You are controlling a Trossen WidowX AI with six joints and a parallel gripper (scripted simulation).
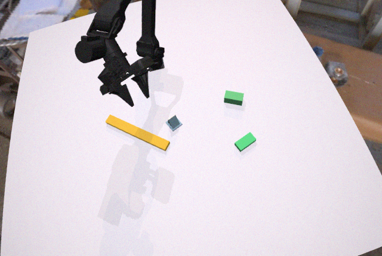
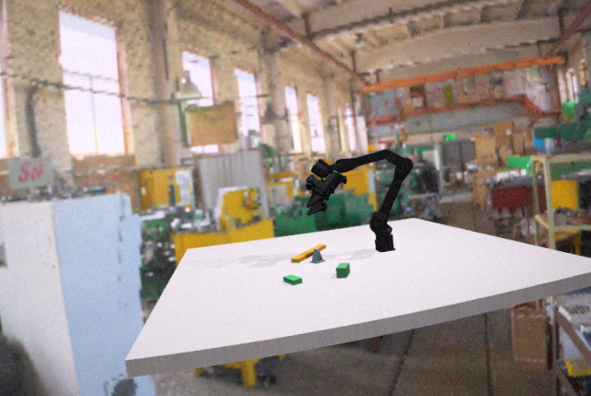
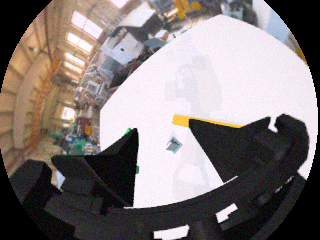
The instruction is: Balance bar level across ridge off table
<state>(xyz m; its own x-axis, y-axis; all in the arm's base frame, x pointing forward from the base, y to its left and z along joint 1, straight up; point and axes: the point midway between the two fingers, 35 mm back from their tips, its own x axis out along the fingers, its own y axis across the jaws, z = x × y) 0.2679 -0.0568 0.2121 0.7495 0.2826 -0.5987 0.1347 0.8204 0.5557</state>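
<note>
Right now the yellow bar is 7 cm to the right of my gripper tip and 18 cm below it.
</note>
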